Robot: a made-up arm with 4 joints.
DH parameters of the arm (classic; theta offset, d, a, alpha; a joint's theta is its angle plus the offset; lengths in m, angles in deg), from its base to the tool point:
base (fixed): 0 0.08 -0.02 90
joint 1: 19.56 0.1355 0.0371 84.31
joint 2: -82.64 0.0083 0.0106 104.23
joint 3: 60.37 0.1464 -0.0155 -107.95
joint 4: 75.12 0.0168 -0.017 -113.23
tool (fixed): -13.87 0.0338 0 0
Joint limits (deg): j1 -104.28..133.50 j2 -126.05..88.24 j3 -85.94..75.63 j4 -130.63..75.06
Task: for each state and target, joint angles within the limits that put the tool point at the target. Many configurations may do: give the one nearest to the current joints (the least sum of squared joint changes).
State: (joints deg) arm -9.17 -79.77 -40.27 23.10
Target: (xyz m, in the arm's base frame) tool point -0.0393 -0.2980 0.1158
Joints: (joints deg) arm 0.80 -73.66 -57.97 37.56
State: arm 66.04 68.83 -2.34 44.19
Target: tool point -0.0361 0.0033 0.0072
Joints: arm 85.87 50.33 -4.24 59.72
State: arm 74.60 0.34 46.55 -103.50
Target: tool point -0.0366 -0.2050 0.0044
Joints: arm 114.28 -63.33 42.69 -61.99
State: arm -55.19 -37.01 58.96 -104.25
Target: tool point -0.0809 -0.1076 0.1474
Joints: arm -36.76 -15.72 69.07 -59.36
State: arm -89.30 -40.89 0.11 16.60
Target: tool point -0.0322 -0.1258 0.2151
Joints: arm -75.30 -1.01 8.85 30.05
